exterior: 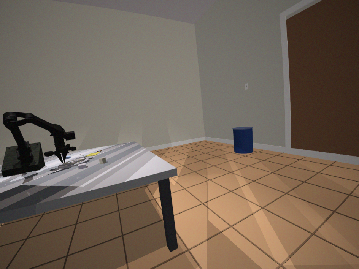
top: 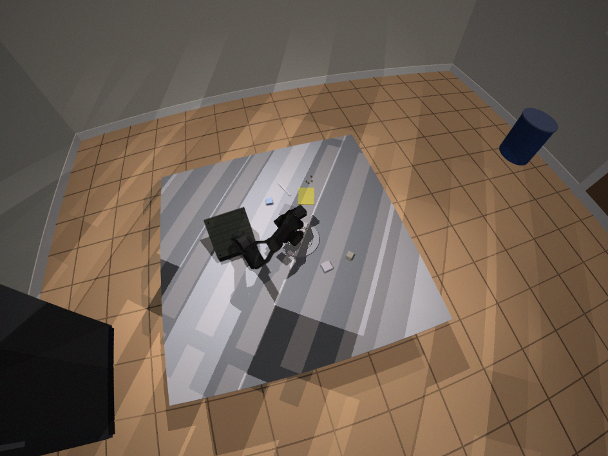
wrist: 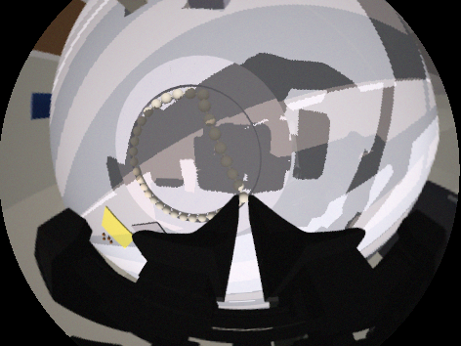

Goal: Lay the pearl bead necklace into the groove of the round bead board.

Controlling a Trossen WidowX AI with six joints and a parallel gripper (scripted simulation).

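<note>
Now: gripper tip 6 cm short of the round bead board and 1 cm above it. From my gripper tip the other things lie so: grey card: 18 cm to the left, 7 cm ahead, 2 cm below; blue block: 28 cm to the left, 1 cm below, 1 cm behind; white block: 19 cm to the right, 13 cm ahead, 1 cm below.
</note>
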